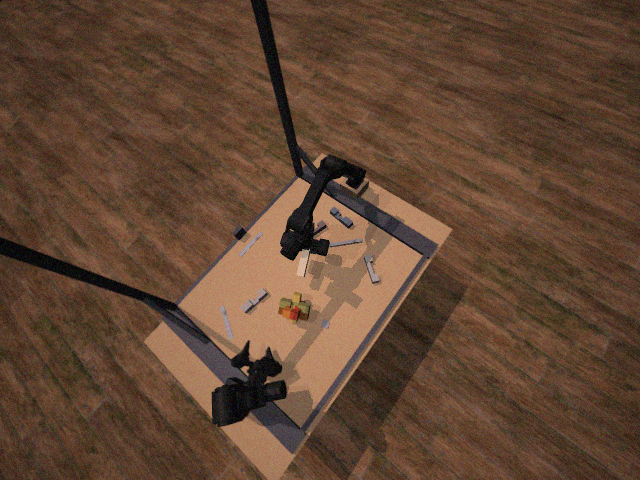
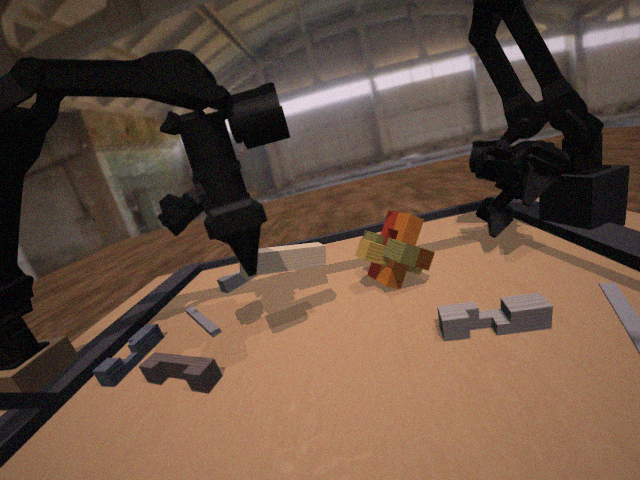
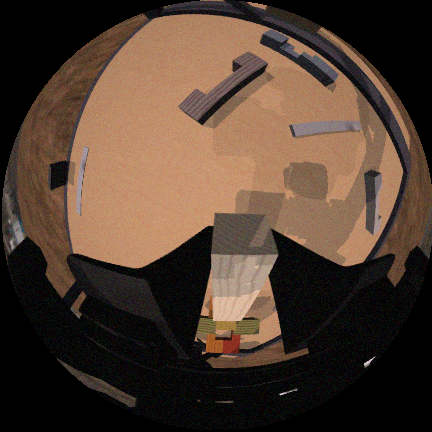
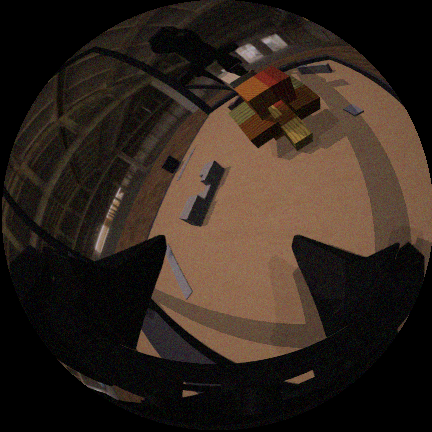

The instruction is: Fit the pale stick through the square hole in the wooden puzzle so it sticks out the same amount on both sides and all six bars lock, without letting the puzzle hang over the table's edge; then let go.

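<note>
The pale stick is level, just above the table, and its far end points toward the puzzle. My left gripper is shut on the stick's near end. The wooden puzzle, a cluster of red, orange, green and yellow bars, stands near the table's middle, a short gap beyond the stick's tip. My right gripper is open and empty. It hangs low near its base, well away from the puzzle.
Grey loose pieces lie about: a notched block, a dark notched block, another, thin strips. A dark frame rail borders the tan table.
</note>
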